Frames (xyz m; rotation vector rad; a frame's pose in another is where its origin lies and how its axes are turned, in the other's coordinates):
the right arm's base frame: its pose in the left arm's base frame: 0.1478 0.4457 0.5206 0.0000 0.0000 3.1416
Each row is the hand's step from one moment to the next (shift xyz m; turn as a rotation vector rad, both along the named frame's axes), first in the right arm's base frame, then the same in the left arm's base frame.
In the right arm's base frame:
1: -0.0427 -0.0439 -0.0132 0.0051 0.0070 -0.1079
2: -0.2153 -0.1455 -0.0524 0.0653 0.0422 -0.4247
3: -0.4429 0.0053 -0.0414 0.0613 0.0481 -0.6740
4: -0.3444 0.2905 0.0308 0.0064 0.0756 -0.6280
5: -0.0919 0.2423 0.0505 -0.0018 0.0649 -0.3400
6: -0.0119 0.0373 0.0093 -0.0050 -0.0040 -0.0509
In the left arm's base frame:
1: 0.0427 0.0439 -0.0132 -0.0051 -0.0070 -0.1079
2: 0.2153 0.1455 -0.0524 -0.0653 -0.0422 -0.4247
3: 0.4429 -0.0053 -0.0414 -0.0613 -0.0481 -0.6740
4: 0.3444 -0.2905 0.0308 -0.0064 -0.0756 -0.6280
5: 0.0919 -0.2423 0.0505 0.0018 -0.0649 -0.3400
6: 0.0119 -0.0373 0.0093 0.0050 0.0040 -0.0509

